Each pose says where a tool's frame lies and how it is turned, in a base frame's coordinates. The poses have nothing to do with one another.
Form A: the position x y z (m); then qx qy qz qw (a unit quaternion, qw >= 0).
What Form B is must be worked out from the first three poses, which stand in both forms.
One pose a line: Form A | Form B
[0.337, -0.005, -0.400, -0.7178, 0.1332, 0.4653, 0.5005] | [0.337, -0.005, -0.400, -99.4, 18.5, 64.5]
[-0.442, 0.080, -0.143, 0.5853, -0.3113, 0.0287, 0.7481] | [-0.442, 0.080, -0.143, 73.3, -39.0, 3.6]
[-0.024, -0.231, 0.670, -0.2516, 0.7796, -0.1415, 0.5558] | [-0.024, -0.231, 0.670, -34.0, 105.5, -19.1]
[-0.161, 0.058, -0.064, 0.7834, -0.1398, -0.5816, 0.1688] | [-0.161, 0.058, -0.064, 127.6, -22.8, -94.7]
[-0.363, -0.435, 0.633, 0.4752, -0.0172, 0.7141, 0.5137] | [-0.363, -0.435, 0.633, 65.5, -2.4, 98.4]
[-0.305, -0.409, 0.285, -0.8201, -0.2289, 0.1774, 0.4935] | [-0.305, -0.409, 0.285, -114.0, -31.8, 24.7]
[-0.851, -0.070, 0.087, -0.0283, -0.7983, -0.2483, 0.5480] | [-0.851, -0.070, 0.087, -3.8, -108.4, -33.7]
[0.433, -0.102, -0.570, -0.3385, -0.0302, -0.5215, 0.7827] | [0.433, -0.102, -0.570, -41.9, -3.7, -64.5]
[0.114, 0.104, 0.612, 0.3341, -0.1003, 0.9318, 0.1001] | [0.114, 0.104, 0.612, 56.6, -17.0, 157.8]
